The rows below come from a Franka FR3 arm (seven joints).
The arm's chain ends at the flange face. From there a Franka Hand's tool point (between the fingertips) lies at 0.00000 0.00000 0.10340 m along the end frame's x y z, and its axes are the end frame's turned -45 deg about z.
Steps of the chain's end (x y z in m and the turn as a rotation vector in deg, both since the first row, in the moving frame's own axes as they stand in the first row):
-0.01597 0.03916 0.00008 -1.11 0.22 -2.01
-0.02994 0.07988 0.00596 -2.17 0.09 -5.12
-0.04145 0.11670 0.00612 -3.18 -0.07 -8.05
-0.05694 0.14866 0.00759 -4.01 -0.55 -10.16
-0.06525 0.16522 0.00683 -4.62 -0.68 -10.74
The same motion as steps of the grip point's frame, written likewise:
-0.04009 0.01811 0.00006 -0.94 -0.63 -2.01
-0.08018 0.03831 0.00589 -1.60 -1.47 -5.12
-0.11568 0.05745 0.00596 -2.20 -2.30 -8.05
-0.15077 0.06976 0.00733 -2.45 -3.22 -10.16
-0.16921 0.07631 0.00649 -2.79 -3.75 -10.74

